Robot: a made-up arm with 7 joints. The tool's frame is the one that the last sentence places.
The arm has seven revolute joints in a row. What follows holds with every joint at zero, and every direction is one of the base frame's.
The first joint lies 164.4 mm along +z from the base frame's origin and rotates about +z.
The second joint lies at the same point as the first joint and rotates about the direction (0, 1, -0.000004).
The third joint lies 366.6 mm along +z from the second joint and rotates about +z.
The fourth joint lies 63.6 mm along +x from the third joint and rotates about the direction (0, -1, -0.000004).
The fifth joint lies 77.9 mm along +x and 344.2 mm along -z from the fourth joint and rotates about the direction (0, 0.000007, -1).
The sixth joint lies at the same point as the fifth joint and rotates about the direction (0, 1, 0.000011).
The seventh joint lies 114 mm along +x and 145.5 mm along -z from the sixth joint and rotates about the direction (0, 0.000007, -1).
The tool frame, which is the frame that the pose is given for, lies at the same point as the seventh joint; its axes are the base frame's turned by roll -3.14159, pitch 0 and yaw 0 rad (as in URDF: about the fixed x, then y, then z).
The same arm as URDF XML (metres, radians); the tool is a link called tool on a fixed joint. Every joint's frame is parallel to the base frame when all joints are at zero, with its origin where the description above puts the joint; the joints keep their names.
<robot name="arm">
  <joint name="tool_joint" type="fixed">
    <parent link="link7"/>
    <child link="tool"/>
    <origin xyz="0 0 0" rpy="-3.1416 0 0"/>
  </joint>
  <joint name="joint 7" type="continuous">
    <parent link="link6"/>
    <child link="link7"/>
    <origin xyz="0.114 0 -0.1455"/>
    <axis xyz="0 0 -1"/>
  </joint>
  <joint name="joint 6" type="continuous">
    <parent link="link5"/>
    <child link="link6"/>
    <origin xyz="0 0 0"/>
    <axis xyz="0 1 0"/>
  </joint>
  <joint name="joint 5" type="continuous">
    <parent link="link4"/>
    <child link="link5"/>
    <origin xyz="0.0779 0 -0.3442"/>
    <axis xyz="0 0 -1"/>
  </joint>
  <joint name="joint 4" type="continuous">
    <parent link="link3"/>
    <child link="link4"/>
    <origin xyz="0.0636 0 0"/>
    <axis xyz="0 -1 0"/>
  </joint>
  <joint name="joint 3" type="continuous">
    <parent link="link2"/>
    <child link="link3"/>
    <origin xyz="0 0 0.3666"/>
    <axis xyz="0 0 1"/>
  </joint>
  <joint name="joint 2" type="continuous">
    <parent link="link1"/>
    <child link="link2"/>
    <origin xyz="0 0 0"/>
    <axis xyz="0 1 0"/>
  </joint>
  <joint name="joint 1" type="continuous">
    <parent link="base_link"/>
    <child link="link1"/>
    <origin xyz="0 0 0.1644"/>
    <axis xyz="0 0 1"/>
  </joint>
  <link name="base_link"/>
  <link name="link1"/>
  <link name="link2"/>
  <link name="link3"/>
  <link name="link4"/>
  <link name="link5"/>
  <link name="link6"/>
  <link name="link7"/>
  <link name="tool"/>
</robot>

